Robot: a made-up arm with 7 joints. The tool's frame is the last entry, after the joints. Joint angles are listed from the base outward.
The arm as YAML. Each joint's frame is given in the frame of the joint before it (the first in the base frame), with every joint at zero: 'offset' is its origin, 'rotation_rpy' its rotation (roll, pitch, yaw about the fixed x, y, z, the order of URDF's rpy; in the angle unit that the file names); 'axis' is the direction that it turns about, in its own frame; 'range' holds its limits. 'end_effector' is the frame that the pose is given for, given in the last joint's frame.
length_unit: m
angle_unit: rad
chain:
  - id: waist
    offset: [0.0, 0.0, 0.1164]
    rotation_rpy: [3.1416, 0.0, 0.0]
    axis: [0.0, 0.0, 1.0]
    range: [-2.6, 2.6]
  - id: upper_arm
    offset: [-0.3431, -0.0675, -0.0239]
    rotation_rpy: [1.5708, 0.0, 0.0]
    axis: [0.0, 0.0, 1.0]
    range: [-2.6, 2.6]
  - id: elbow
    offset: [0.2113, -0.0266, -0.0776]
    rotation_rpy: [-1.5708, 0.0, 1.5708]
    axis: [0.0, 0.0, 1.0]
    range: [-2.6, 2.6]
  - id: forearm
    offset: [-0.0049, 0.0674, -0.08]
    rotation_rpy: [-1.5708, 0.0, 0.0]
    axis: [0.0, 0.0, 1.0]
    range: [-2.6, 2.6]
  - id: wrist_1
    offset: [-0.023, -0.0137, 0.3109]
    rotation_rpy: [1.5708, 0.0, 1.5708]
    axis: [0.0, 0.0, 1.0]
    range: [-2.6, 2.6]
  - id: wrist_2
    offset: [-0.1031, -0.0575, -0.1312]
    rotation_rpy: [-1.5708, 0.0, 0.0]
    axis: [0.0, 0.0, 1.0]
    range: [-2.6, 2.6]
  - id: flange
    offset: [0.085, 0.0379, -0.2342]
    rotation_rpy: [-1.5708, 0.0, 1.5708]
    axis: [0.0, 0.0, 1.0]
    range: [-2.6, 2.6]
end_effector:
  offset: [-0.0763, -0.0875, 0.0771]
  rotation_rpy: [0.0, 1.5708, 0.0]
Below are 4 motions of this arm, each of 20 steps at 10 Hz.
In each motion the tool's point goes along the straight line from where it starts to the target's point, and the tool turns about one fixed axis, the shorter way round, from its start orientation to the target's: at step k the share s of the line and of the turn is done. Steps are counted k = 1, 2, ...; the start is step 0. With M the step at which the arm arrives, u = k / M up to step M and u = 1 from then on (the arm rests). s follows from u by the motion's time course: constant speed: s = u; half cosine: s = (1 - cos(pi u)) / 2; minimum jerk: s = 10 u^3 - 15 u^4 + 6 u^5.
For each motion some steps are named. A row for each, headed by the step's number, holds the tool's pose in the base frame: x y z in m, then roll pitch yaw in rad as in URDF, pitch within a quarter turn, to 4 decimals.
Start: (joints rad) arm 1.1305 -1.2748 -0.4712 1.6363 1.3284 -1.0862 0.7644
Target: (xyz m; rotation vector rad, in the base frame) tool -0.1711 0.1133 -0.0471 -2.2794 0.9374 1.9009
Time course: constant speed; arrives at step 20
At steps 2, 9, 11, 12, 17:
2: -0.4032 0.1583 0.2263 1.9139 -0.7556 -2.0430
9: -0.3130 0.1408 0.1200 1.8666 -0.0133 -1.8714
11: -0.2872 0.1358 0.0896 1.8766 0.1991 -1.8288
12: -0.2743 0.1333 0.0744 1.8853 0.3050 -1.8058
17: -0.2098 0.1208 -0.0015 1.9933 0.8289 -1.6393

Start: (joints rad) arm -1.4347 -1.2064 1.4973 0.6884 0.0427 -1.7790 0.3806
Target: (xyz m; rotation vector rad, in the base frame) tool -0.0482 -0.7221 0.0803 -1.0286 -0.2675 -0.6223
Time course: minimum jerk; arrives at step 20
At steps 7, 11, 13, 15, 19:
7: -0.0819 -0.5538 0.2669 -0.7966 -0.4291 -0.0047
11: -0.0661 -0.6326 0.1796 -0.8755 -0.4585 -0.1983
13: -0.0586 -0.6703 0.1377 -0.9112 -0.4774 -0.2913
15: -0.0528 -0.6993 0.1056 -0.9374 -0.4939 -0.3627
19: -0.0483 -0.7218 0.0806 -0.9570 -0.5078 -0.4183

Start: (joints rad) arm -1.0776 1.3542 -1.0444 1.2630 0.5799 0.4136 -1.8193
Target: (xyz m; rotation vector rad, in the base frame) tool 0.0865 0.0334 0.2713 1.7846 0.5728 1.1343
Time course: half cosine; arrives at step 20
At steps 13, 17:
13: 0.0753 -0.0438 0.1870 1.8368 -0.4070 0.5712
17: 0.0843 0.0180 0.2545 1.7685 -0.4614 0.9270

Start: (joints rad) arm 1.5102 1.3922 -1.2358 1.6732 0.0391 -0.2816 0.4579
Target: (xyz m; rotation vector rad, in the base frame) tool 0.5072 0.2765 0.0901 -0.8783 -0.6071 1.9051
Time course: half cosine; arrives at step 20
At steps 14, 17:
14: 0.4025 0.3246 0.0644 -0.7154 0.3689 2.2583
17: 0.4795 0.2892 0.0833 -0.8167 0.3455 2.0059

